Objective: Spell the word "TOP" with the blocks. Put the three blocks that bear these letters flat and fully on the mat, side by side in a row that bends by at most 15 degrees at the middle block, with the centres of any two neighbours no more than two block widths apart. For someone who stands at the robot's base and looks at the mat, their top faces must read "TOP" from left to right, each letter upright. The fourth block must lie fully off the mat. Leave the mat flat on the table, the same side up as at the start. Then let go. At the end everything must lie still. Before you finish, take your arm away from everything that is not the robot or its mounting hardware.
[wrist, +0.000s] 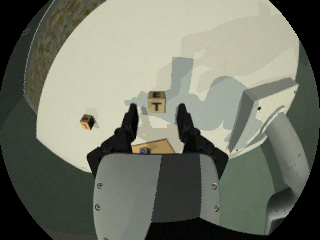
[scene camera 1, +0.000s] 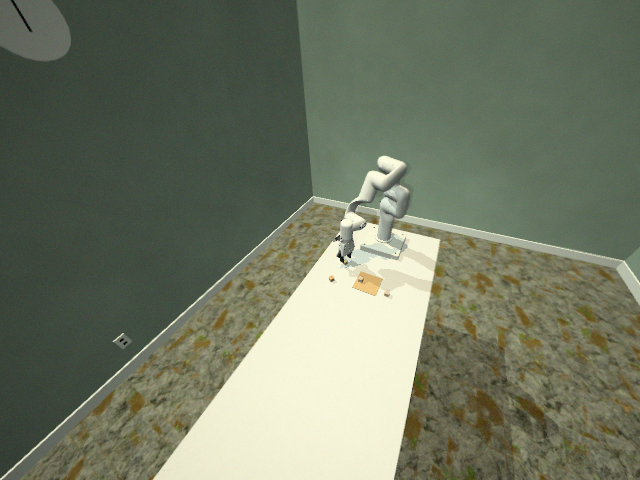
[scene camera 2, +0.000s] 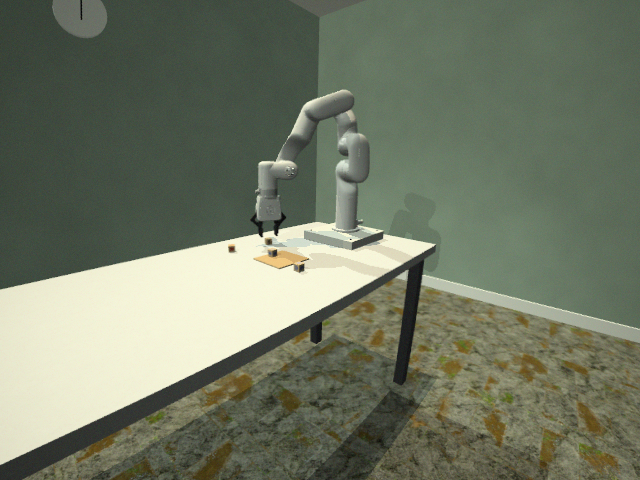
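It is my gripper (scene camera 2: 268, 236) that I see, and I can find the gripper in the wrist view (wrist: 157, 110) too.
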